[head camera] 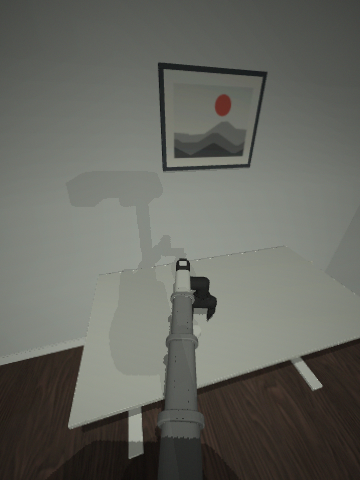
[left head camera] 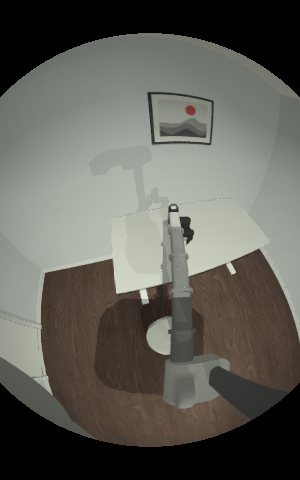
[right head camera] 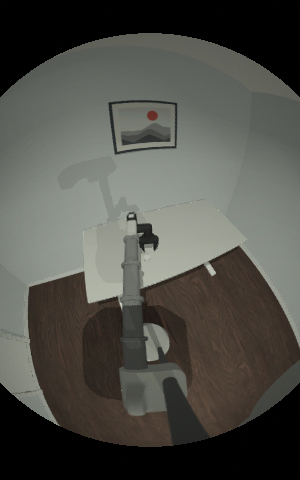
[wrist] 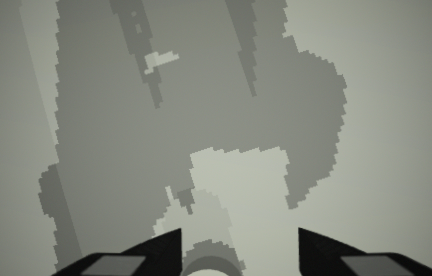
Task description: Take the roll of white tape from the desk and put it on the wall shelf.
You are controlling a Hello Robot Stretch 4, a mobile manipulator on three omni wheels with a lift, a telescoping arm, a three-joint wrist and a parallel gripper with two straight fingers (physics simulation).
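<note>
The roll of white tape (head camera: 197,330) (right head camera: 146,257) lies on the white desk (head camera: 280,300) (left head camera: 225,230) (right head camera: 200,235), just right of the arm and partly hidden by it in the head view. In the wrist view, part of the tape (wrist: 212,262) shows at the bottom edge, between the fingers' lines and nearer the left finger. My gripper (head camera: 201,315) (right head camera: 149,248) (wrist: 239,249) is open and empty, above the desk and a little farther toward the wall than the tape. The wall shelf does not show in these views.
A framed picture (head camera: 212,117) (left head camera: 181,119) (right head camera: 144,126) hangs on the wall behind the desk. The telescoping arm (head camera: 181,370) (left head camera: 179,270) (right head camera: 132,280) reaches over the desk's front edge. A pale round disc (left head camera: 159,337) (right head camera: 159,339) shows low beside the arm. Walls stand on both sides.
</note>
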